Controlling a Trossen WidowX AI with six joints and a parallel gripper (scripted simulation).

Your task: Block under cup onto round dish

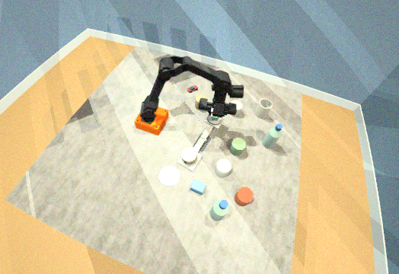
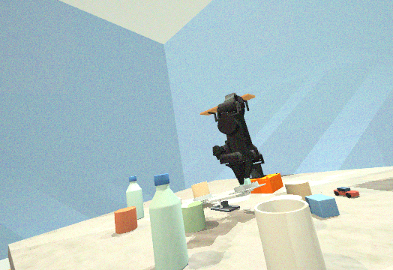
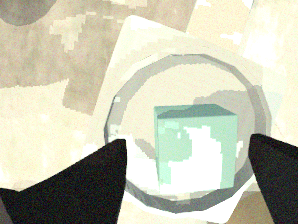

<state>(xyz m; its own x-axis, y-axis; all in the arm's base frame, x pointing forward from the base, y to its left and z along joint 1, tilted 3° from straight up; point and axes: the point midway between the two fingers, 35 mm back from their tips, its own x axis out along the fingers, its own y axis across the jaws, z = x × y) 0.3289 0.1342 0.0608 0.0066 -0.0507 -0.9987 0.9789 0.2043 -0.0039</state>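
My gripper tip is now 27 cm to the left of the tan cup, 5 cm past it and 3 cm above it. The rest, counted from my gripper tip: orange cylinder 34 cm to the right, 27 cm ahead, 5 cm below; then pale green block right at my gripper tip; then white round dish 36 cm to the right, 10 cm behind, 9 cm below.
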